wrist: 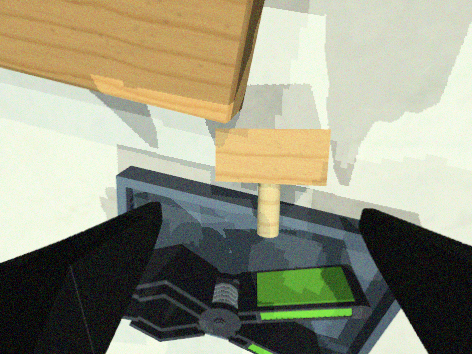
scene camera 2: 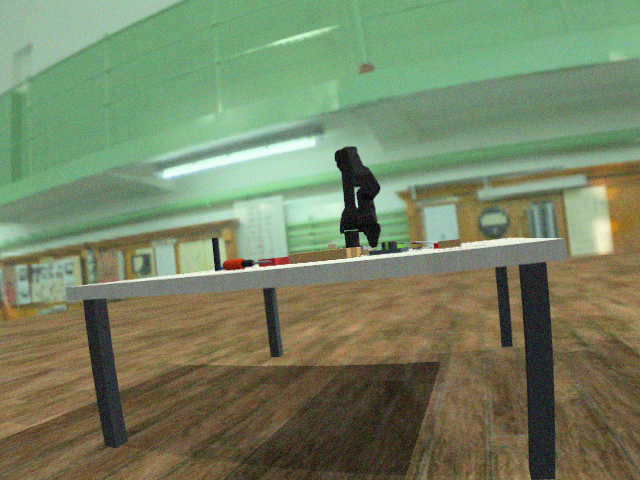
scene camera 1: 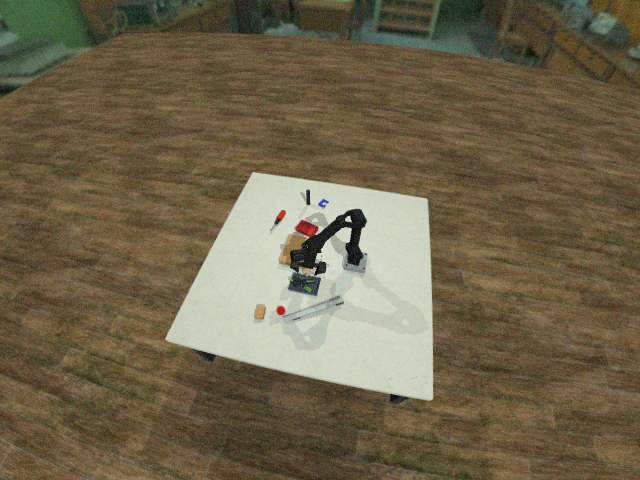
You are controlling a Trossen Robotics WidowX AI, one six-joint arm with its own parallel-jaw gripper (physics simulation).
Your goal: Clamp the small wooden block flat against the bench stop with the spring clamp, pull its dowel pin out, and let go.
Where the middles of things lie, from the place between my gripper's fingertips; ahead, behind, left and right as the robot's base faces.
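Offsets are counted from my hand: dowel pin (wrist: 268, 212), 1 cm below and 1 cm to the right; grey-blue tray (wrist: 218, 224), 1 cm below, 1 cm behind and 5 cm to the left; spring clamp (wrist: 180, 295), 7 cm to the left; wooden board (scene camera 2: 343, 253), 1 cm below, 10 cm ahead and 13 cm to the right.
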